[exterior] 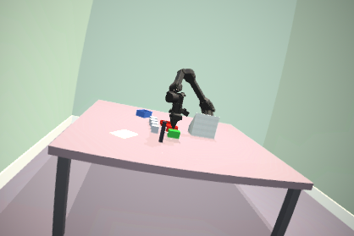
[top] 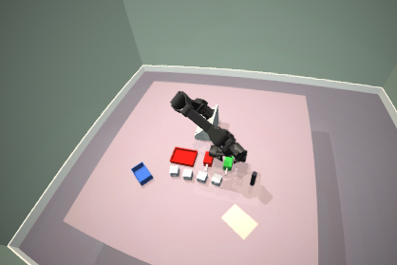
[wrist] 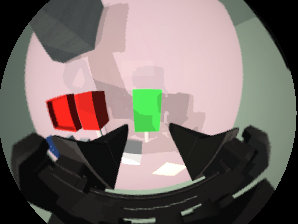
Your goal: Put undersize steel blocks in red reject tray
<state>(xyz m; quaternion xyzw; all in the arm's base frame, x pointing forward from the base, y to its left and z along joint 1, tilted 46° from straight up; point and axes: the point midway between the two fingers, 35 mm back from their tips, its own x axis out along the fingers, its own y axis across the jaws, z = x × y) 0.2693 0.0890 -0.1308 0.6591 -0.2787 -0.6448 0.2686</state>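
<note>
The green GO gauge is 1 cm ahead of my gripper tip and 4 cm below it. From my gripper tip the other things lie so: blue tray: 16 cm ahead, 46 cm to the right, 5 cm below; small red piece: 1 cm ahead, 11 cm to the right, 4 cm below; cream sheet: 28 cm ahead, 11 cm to the left, 6 cm below.
</note>
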